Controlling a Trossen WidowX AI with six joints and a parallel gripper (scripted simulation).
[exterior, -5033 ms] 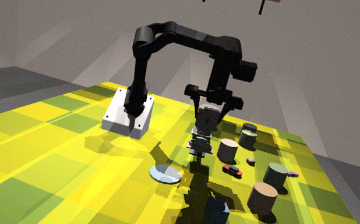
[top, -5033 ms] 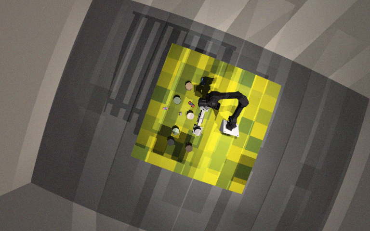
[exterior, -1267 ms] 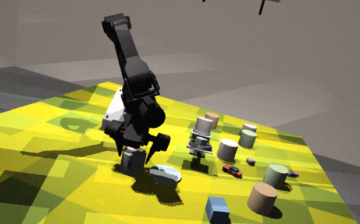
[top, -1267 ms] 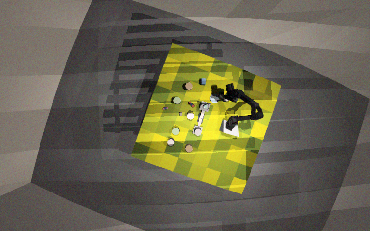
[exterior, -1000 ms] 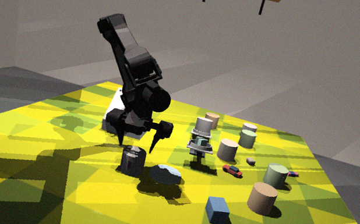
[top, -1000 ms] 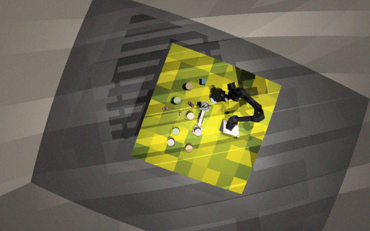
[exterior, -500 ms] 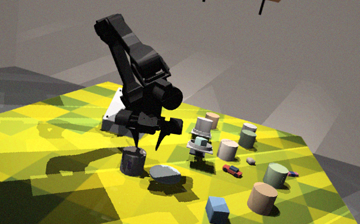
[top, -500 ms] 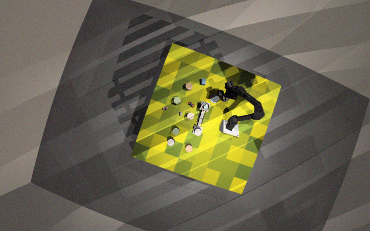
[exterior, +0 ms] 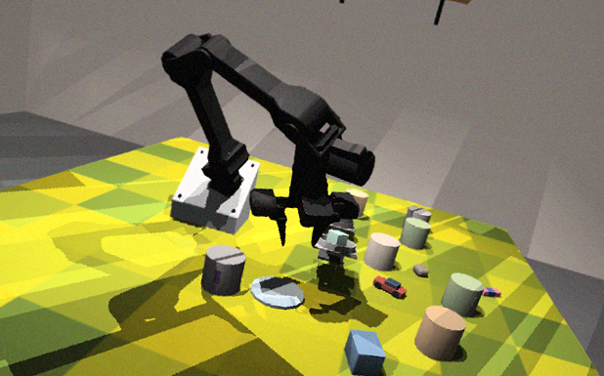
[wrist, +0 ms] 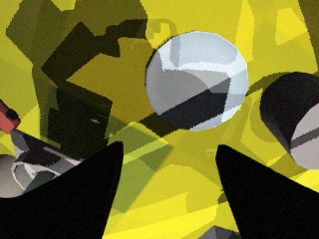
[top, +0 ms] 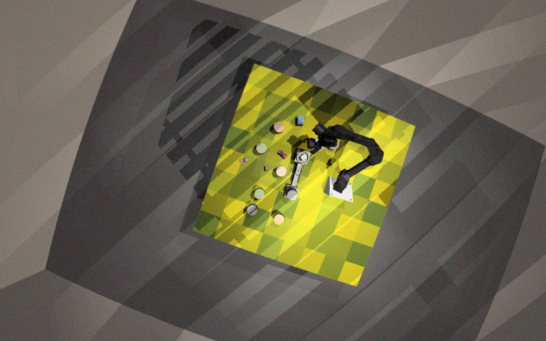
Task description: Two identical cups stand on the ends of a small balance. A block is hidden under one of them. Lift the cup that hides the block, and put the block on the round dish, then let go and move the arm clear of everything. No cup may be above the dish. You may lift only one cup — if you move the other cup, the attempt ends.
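My gripper tip is now 11 cm to the right of the block, 5 cm short of it and 1 cm above it. The rest, counted from my gripper tip: cup 10 cm behind, 9 cm to the right, 6 cm below; round dish 9 cm below, 2 cm to the right, 1 cm behind; blue box 18 cm ahead, 12 cm to the right, 8 cm below.
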